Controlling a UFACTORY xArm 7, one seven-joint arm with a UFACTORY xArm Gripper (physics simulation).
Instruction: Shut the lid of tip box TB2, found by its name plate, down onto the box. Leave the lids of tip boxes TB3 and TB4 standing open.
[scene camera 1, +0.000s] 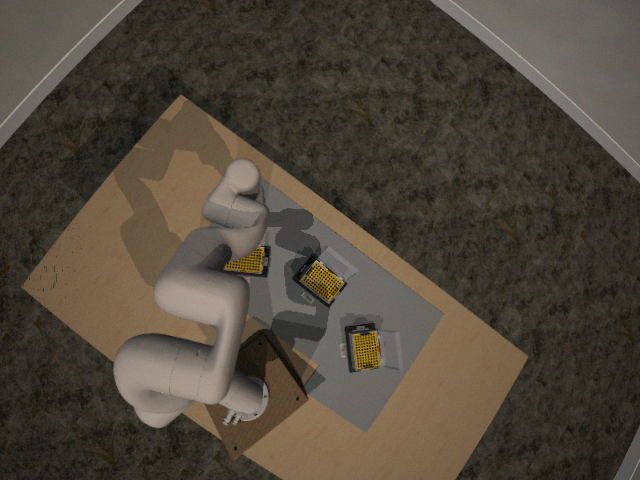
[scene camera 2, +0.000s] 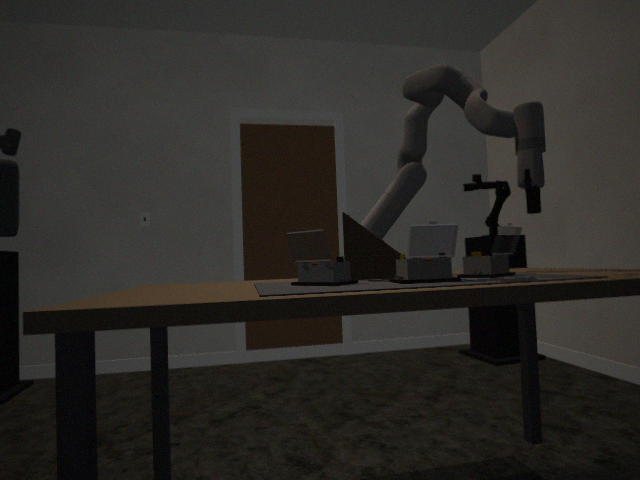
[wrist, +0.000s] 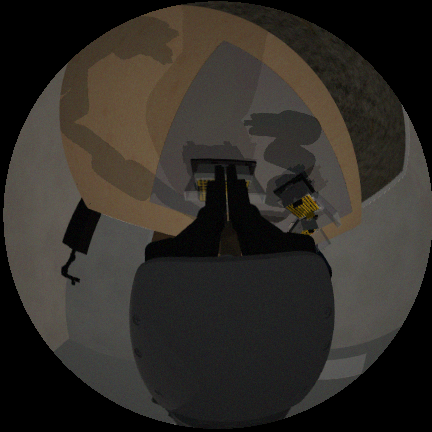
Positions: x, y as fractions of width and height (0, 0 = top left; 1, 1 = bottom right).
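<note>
Scene camera 2 gives me my gripper (scene camera 2: 0.84, 0.44). Through scene camera 1 I see a lid (scene camera 1: 0.61, 0.74). In the wrist I find my gripper (wrist: 0.52, 0.41) again, and a lid (wrist: 0.45, 0.44) can be seen there as well.
</note>
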